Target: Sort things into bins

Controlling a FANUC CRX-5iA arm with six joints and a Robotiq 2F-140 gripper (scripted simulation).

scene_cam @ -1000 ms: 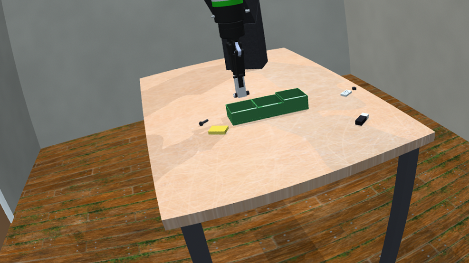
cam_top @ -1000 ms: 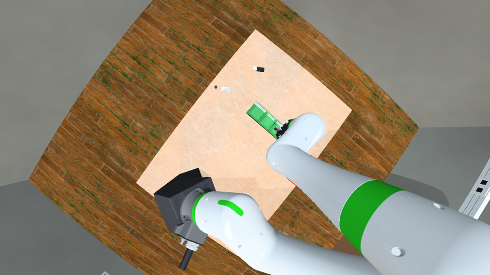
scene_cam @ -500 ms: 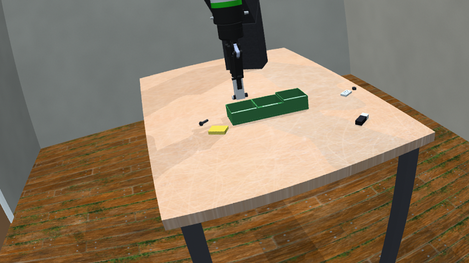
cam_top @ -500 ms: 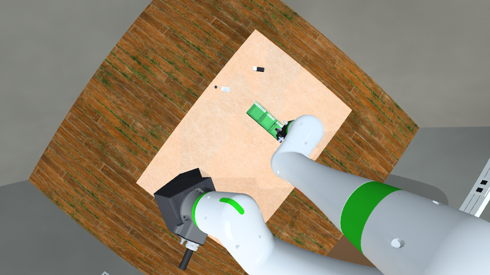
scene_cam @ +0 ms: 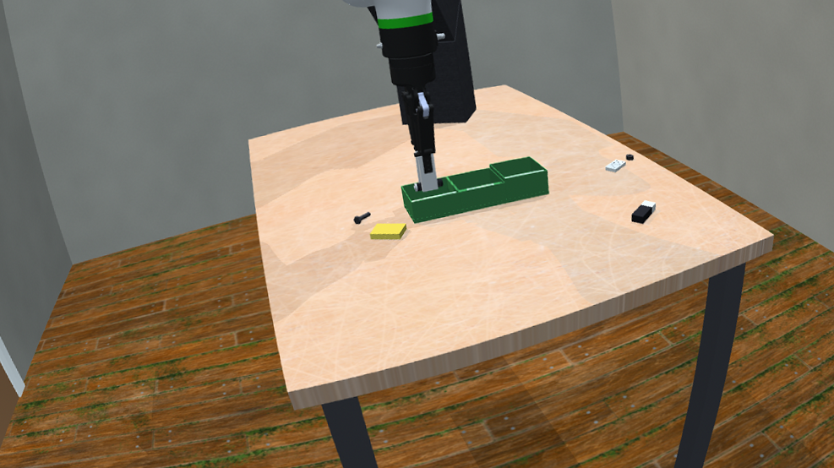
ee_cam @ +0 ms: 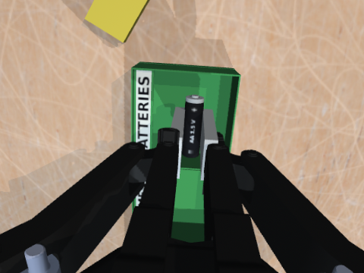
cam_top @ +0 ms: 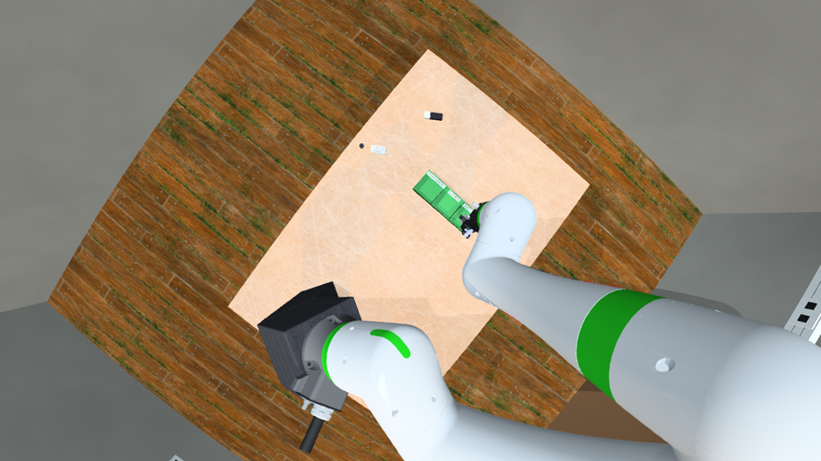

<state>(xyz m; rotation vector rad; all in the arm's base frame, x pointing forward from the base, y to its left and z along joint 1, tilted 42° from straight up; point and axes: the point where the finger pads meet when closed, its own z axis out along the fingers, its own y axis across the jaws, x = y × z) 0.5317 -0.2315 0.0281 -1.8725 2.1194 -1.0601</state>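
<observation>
The white domino is 100 mm ahead of my hand, 380 mm to the left of it and 70 mm below it. The rest, counted from my hand: yellow pad: 40 mm ahead, 110 mm to the right, 70 mm below; black battery: 30 mm below; green three-part bin: 30 mm ahead, 80 mm to the left, 50 mm below.
</observation>
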